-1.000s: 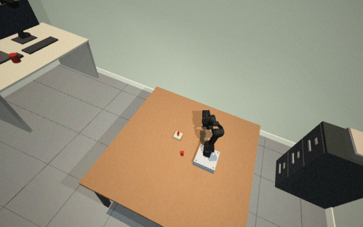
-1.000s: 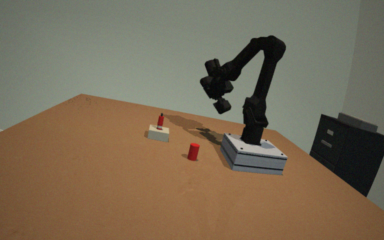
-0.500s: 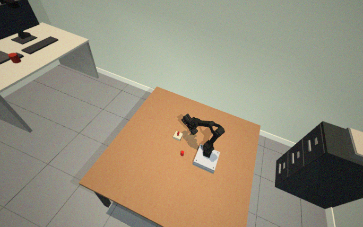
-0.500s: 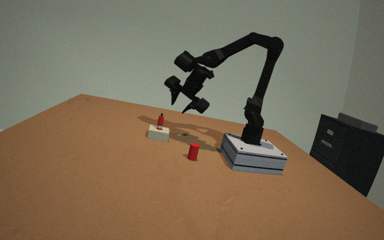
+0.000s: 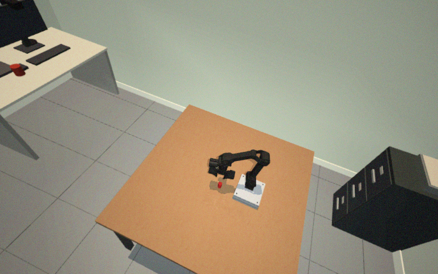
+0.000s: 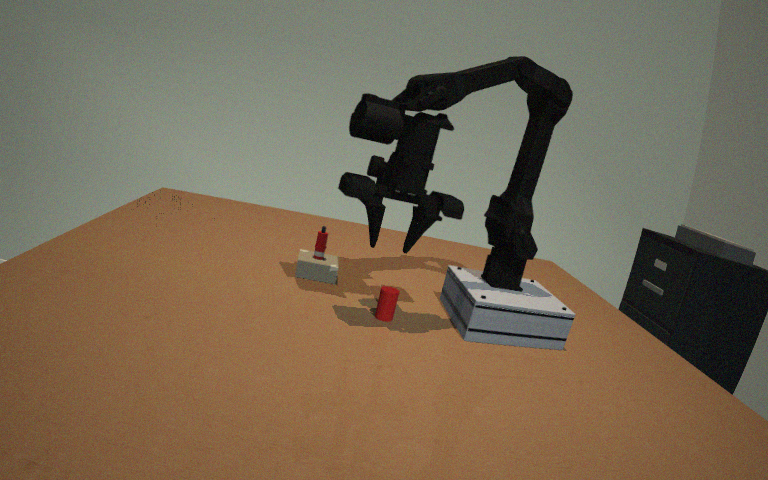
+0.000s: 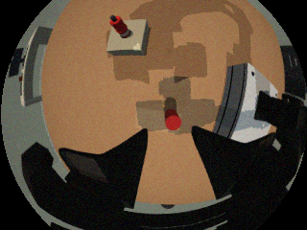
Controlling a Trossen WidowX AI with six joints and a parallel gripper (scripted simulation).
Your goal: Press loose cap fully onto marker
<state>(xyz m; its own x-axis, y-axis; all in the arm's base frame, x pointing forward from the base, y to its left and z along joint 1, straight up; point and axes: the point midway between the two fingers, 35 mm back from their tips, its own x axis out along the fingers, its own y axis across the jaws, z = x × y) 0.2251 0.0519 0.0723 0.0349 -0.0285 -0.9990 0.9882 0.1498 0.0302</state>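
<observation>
Now: gripper tip 1 cm past the red cap, 1 cm to the right of it and 8 cm above it. From my gripper tip the other things lie so: holder block (9 cm ahead, 15 cm to the right, 9 cm below).
</observation>
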